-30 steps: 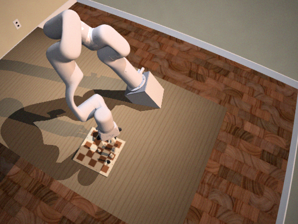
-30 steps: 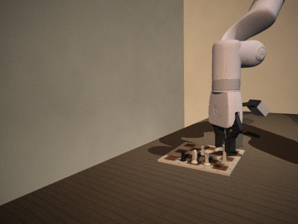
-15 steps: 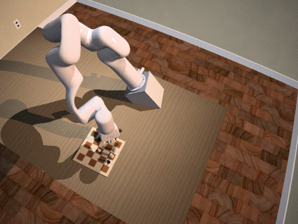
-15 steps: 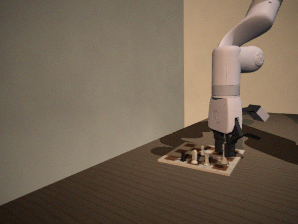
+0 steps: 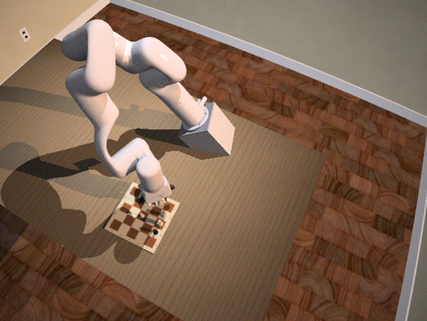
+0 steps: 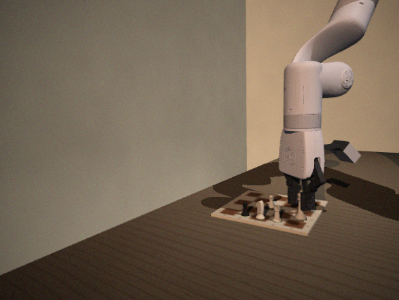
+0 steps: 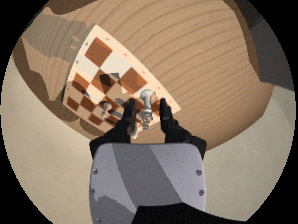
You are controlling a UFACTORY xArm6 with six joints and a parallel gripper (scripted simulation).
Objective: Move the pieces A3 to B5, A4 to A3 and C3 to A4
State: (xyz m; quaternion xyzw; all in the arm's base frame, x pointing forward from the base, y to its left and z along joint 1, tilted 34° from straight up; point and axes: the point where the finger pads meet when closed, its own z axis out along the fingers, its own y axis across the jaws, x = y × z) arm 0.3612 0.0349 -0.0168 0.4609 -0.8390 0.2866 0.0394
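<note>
Now: hand 10 mm above the white king. The rest, counted from my hand: white bishop (70 mm ahead, 50 mm to the left, 30 mm below); white pawn (80 mm ahead, 30 mm to the right, 30 mm below); white rook (40 mm to the left, 40 mm ahead, 30 mm below).
</note>
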